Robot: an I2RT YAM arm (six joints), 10 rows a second.
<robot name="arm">
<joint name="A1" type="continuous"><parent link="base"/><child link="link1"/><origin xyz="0 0 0.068"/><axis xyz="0 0 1"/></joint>
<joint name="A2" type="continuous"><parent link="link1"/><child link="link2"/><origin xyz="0.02 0.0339 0.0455" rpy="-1.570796 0 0"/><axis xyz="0 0 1"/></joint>
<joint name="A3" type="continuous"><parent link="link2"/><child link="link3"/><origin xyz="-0.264 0 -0.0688" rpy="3.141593 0 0"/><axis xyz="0 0 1"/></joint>
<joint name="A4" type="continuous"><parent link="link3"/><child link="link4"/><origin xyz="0.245 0.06 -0.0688"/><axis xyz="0 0 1"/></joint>
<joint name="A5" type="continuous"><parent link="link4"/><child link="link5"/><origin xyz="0.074 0.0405 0.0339" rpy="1.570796 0 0"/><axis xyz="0 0 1"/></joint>
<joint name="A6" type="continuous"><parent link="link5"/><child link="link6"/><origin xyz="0.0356 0 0.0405" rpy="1.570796 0 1.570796"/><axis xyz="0 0 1"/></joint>
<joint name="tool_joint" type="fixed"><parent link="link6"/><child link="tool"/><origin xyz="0 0 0" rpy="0 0 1.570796"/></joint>
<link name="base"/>
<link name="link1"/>
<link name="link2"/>
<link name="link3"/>
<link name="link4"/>
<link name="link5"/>
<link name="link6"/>
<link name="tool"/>
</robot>
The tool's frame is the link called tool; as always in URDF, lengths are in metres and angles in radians. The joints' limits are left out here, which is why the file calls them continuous.
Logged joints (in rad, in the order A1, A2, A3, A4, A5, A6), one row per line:
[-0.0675 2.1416 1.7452 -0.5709 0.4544 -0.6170]
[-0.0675 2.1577 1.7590 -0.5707 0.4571 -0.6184]
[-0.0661 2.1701 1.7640 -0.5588 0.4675 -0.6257]
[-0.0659 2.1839 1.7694 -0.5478 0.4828 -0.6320]
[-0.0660 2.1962 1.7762 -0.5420 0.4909 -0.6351]
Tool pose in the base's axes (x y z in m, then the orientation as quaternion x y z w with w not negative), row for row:
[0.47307 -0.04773 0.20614 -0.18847 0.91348 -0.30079 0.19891]
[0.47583 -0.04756 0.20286 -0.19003 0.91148 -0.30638 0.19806]
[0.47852 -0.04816 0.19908 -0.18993 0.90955 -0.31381 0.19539]
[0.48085 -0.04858 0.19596 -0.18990 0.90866 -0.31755 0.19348]
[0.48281 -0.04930 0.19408 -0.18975 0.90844 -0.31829 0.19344]
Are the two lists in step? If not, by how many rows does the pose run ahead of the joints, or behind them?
The pose runs 1 row ahead of the joints: the pose in row i belongs to the joints in row i + 1.
